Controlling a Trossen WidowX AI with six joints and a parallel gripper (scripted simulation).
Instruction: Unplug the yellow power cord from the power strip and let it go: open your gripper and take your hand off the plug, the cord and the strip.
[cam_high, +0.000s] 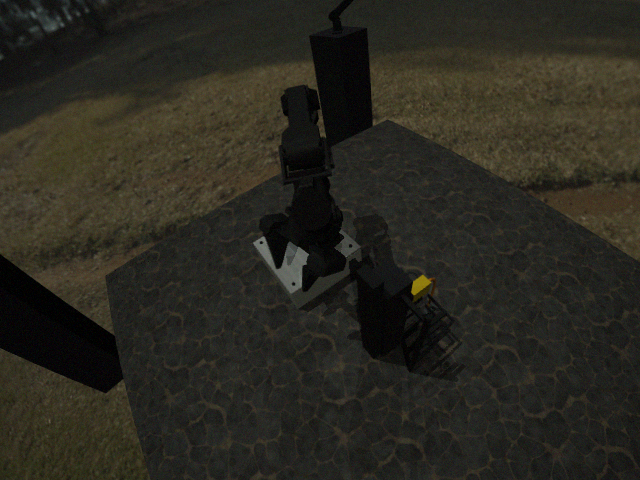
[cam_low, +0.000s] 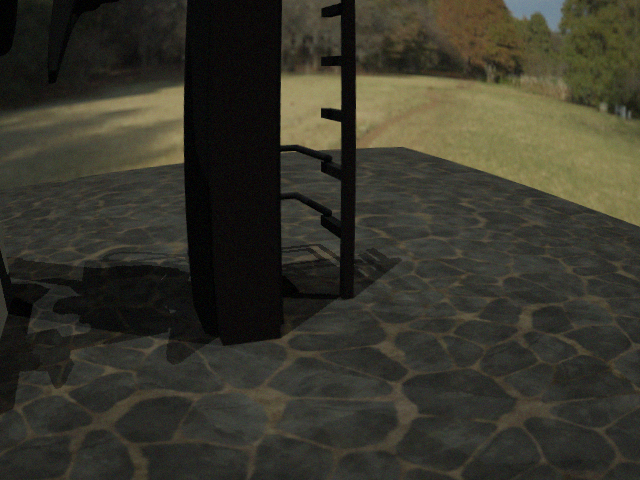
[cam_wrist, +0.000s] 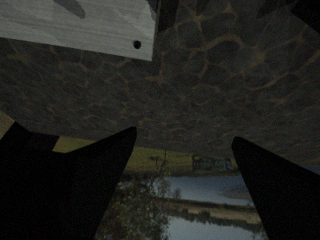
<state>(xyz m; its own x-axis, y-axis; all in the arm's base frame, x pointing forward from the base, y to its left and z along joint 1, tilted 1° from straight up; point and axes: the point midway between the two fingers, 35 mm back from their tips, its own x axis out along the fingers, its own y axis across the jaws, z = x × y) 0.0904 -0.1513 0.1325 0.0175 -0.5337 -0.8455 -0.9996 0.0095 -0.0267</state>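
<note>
The yellow plug is 190 mm ahead of my gripper tip, 140 mm to the left of it and 30 mm below it.
</note>
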